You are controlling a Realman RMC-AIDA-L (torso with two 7-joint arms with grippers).
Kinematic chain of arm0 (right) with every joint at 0, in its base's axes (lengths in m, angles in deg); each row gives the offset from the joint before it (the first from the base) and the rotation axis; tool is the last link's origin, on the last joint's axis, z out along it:
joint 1: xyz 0 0 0.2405 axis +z
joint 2: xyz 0 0 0 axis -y
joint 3: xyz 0 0 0.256 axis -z
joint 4: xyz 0 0 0 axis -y
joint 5: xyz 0 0 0.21 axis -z
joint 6: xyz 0 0 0 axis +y
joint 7: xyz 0 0 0.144 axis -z
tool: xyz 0 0 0
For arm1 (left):
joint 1: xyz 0 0 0.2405 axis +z
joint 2: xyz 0 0 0 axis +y
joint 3: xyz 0 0 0.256 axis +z
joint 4: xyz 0 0 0 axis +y
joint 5: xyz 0 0 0.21 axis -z
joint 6: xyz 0 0 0 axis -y
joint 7: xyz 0 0 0.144 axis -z
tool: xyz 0 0 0
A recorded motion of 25 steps. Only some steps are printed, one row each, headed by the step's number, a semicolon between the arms.
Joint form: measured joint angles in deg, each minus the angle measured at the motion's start. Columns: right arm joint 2, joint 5, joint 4, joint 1, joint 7, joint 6, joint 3; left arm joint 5, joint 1, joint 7, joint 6, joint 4, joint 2, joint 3.
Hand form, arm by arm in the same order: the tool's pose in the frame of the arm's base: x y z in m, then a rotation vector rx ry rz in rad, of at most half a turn. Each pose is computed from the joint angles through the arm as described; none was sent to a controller.
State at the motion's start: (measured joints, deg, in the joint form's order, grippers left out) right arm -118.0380 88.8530 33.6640 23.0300 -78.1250 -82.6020 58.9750; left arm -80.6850 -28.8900 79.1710 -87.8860 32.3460 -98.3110 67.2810
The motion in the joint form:
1: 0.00 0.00 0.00 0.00 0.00 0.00 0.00; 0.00 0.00 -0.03 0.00 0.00 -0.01 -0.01
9: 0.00 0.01 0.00 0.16 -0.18 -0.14 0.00; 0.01 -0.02 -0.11 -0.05 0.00 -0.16 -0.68
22: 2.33 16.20 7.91 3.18 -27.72 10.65 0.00; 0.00 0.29 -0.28 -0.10 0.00 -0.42 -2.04
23: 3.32 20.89 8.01 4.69 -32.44 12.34 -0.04; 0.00 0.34 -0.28 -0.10 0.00 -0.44 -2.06
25: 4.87 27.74 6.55 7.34 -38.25 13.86 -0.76; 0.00 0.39 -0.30 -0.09 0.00 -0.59 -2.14
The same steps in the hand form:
1: 0.2650 0.3128 -0.0178 -2.5945 0.7492 0.9193; -0.2720 0.3548 0.1009 -2.7002 -0.4712 -0.6995
9: 0.2639 0.3132 -0.0178 -2.5976 0.7493 0.9229; -0.2713 0.3556 0.1019 -2.6903 -0.4685 -0.7108
22: 0.2805 0.3500 0.0006 -2.5016 1.1427 0.5407; -0.2723 0.3556 0.1043 -2.6667 -0.4710 -0.7296
23: 0.2860 0.3580 0.0053 -2.4759 1.1942 0.4340; -0.2726 0.3553 0.1042 -2.6661 -0.4722 -0.7300
25: 0.2951 0.3678 0.0117 -2.4362 1.2657 0.2894; -0.2726 0.3551 0.1034 -2.6648 -0.4740 -0.7335

